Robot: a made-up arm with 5 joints. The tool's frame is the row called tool.
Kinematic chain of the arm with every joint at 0, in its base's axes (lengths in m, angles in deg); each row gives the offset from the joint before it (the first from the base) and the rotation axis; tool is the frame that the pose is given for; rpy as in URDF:
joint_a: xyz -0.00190 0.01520 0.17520 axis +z
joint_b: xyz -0.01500 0.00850 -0.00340 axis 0 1 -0.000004
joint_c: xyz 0.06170 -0.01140 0.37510 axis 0 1 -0.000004
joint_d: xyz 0.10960 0.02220 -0.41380 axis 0 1 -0.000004
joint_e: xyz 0.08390 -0.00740 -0.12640 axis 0 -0.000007 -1
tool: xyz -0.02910 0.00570 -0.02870 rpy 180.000 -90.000 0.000
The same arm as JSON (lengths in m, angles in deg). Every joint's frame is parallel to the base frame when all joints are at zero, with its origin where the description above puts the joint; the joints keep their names.
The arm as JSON. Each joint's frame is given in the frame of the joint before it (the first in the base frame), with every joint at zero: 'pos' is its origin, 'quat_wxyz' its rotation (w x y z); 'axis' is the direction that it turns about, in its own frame. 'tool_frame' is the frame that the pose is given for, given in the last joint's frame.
{
  "length_unit": "m",
  "angle_unit": "deg",
  "joints": [
    {
      "joint": "joint_a",
      "pos": [
        -0.0019,
        0.0152,
        0.1752
      ],
      "quat_wxyz": [
        1.0,
        0.0,
        0.0,
        0.0
      ],
      "axis": "+z"
    },
    {
      "joint": "joint_b",
      "pos": [
        -0.015,
        0.0085,
        -0.0034
      ],
      "quat_wxyz": [
        1.0,
        0.0,
        0.0,
        0.0
      ],
      "axis": "+y"
    },
    {
      "joint": "joint_c",
      "pos": [
        0.0617,
        -0.0114,
        0.3751
      ],
      "quat_wxyz": [
        1.0,
        0.0,
        0.0,
        0.0
      ],
      "axis": "+y"
    },
    {
      "joint": "joint_d",
      "pos": [
        0.1096,
        0.0222,
        -0.4138
      ],
      "quat_wxyz": [
        1.0,
        0.0,
        0.0,
        0.0
      ],
      "axis": "+y"
    },
    {
      "joint": "joint_e",
      "pos": [
        0.0839,
        -0.0074,
        -0.1264
      ],
      "quat_wxyz": [
        1.0,
        0.0,
        0.0,
        0.0
      ],
      "axis": "-z"
    }
  ],
  "tool_frame": {
    "pos": [
      -0.0291,
      0.0057,
      -0.0287
    ],
    "quat_wxyz": [
      0.0,
      0.707107,
      0.0,
      0.707107
    ]
  }
}

